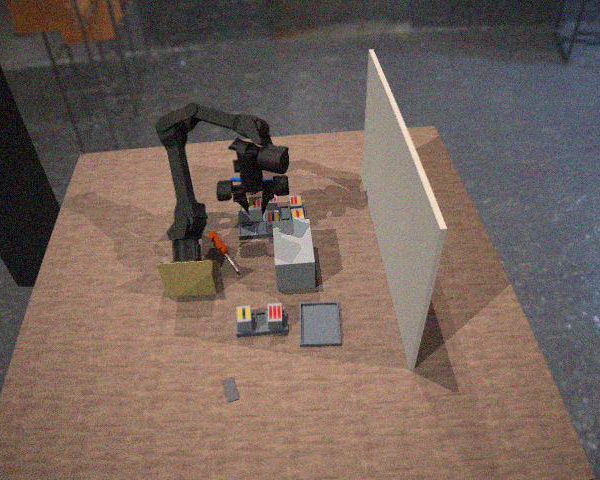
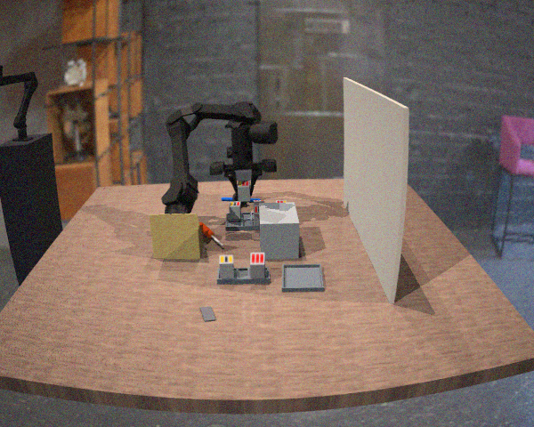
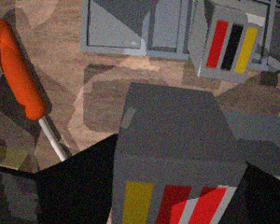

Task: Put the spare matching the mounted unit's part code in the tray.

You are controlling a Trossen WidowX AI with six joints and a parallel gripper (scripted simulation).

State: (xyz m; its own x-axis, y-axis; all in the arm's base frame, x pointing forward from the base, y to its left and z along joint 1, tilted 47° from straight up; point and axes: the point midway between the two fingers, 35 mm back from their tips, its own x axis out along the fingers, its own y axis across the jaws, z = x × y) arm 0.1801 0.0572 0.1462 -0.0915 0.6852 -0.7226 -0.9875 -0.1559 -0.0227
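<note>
My gripper tip is 18 cm short of the grey tray, 28 cm to the left of it and 11 cm above it. Round my gripper tip: mounted grey unit: 10 cm ahead, 8 cm to the right, 6 cm below; then rack: 3 cm ahead, 29 cm to the right, 10 cm below; then grey spare: 3 cm above.
</note>
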